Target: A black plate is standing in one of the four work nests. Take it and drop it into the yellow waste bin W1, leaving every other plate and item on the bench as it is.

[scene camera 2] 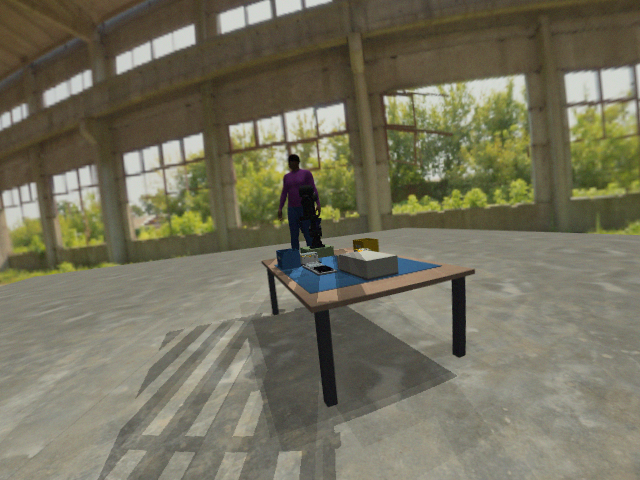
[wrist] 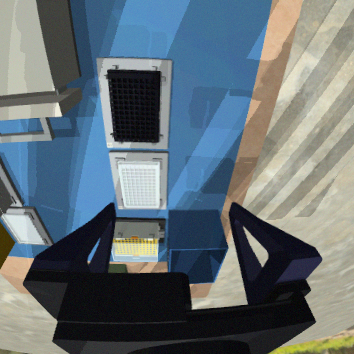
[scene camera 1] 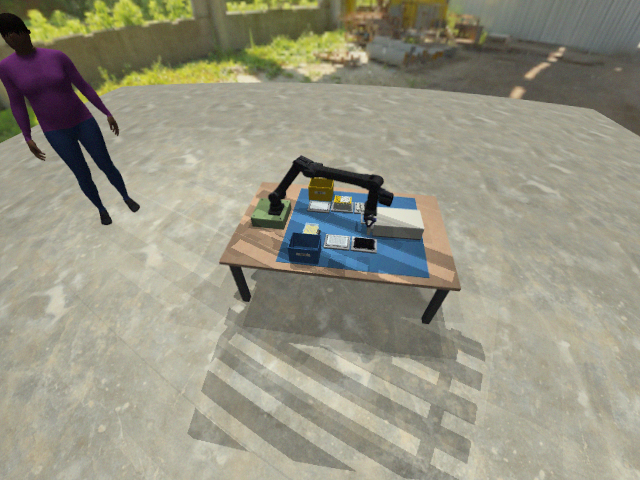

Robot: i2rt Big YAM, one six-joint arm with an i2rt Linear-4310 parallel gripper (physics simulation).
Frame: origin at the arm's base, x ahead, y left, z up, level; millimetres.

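Seen in the pictures: gripper, between the fingertips: (scene camera 2: 310, 232) (wrist: 173, 207) (scene camera 1: 368, 221); arm's base, origin of its link: (scene camera 2: 317, 247) (scene camera 1: 276, 209).
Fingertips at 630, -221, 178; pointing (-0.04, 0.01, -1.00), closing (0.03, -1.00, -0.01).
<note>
Pixels of each thing's top centre, then the offset from my fingertips to it, as dx, dy, dz.
- black plate, centre of its top: (wrist: 134, 110) (scene camera 2: 322, 267) (scene camera 1: 364, 242) +1, +59, -228
- yellow bin W1, centre of its top: (scene camera 1: 321, 182) (scene camera 2: 365, 239) -372, +549, -135
- large pale box, centre of its top: (scene camera 2: 366, 254) (scene camera 1: 398, 216) +204, +261, -149
- dark blue bin, centre of its top: (wrist: 194, 268) (scene camera 1: 304, 241) (scene camera 2: 287, 250) -352, -89, -135
- pale yellow rack, centre of its top: (wrist: 134, 252) (scene camera 1: 310, 229) (scene camera 2: 308, 253) -352, +65, -177
The black plate (scene camera 1: 364, 243) (scene camera 2: 324, 269) (wrist: 135, 106) lies flat in a grey-rimmed nest in the front row. In the wrist view it is beyond the fingertips, up and left of the gap between them. My gripper (scene camera 1: 369, 223) (wrist: 173, 207) is open and empty. It hangs above the mat by the left end of the pale box, apart from the black plate. The yellow bin W1 (scene camera 1: 321, 189) (scene camera 2: 366, 244) stands at the back left of the table in scene camera 1; a sliver of the bin also shows at the wrist view's left edge. A white plate (scene camera 1: 337, 240) (wrist: 139, 184) sits in the neighbouring nest.
The large pale box (scene camera 1: 398, 222) (scene camera 2: 368, 263) (wrist: 25, 45) stands beside the gripper. A dark blue bin (scene camera 1: 303, 249) (scene camera 2: 287, 258) (wrist: 197, 230) stands front left, by a pale yellow rack (scene camera 1: 311, 228) (wrist: 135, 246). Another white plate (scene camera 1: 319, 206) (wrist: 24, 226) and a yellow rack (scene camera 1: 342, 199) are in the back row.
</note>
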